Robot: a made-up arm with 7 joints. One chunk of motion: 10 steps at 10 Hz.
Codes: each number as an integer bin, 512 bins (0 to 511) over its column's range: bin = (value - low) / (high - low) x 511, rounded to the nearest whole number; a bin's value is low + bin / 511 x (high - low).
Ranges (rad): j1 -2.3..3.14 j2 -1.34..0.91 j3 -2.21..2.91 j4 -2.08..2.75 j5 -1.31..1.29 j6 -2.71..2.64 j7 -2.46..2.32
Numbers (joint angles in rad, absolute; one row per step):
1: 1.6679 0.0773 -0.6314 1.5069 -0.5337 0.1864 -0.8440
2: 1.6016 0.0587 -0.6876 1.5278 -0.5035 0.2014 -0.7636
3: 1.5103 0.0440 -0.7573 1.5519 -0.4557 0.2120 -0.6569
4: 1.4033 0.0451 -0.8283 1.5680 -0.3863 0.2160 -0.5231
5: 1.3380 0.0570 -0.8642 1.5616 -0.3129 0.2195 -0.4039
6: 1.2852 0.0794 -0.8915 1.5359 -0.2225 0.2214 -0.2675
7: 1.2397 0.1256 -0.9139 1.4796 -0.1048 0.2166 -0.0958
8: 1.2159 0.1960 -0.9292 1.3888 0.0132 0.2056 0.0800
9: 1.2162 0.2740 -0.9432 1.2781 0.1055 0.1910 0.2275
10: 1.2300 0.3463 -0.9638 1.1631 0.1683 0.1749 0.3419
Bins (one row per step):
1: 373 322 158 379 153 277 173
2: 366 318 152 382 159 278 181
3: 358 314 145 384 168 279 193
4: 348 315 138 386 182 279 207
5: 342 317 134 385 196 280 220
6: 337 322 132 383 214 280 234
7: 332 333 129 377 237 280 253
8: 330 349 128 367 260 278 272
9: 330 367 126 355 278 277 287
10: 332 383 124 343 291 276 300

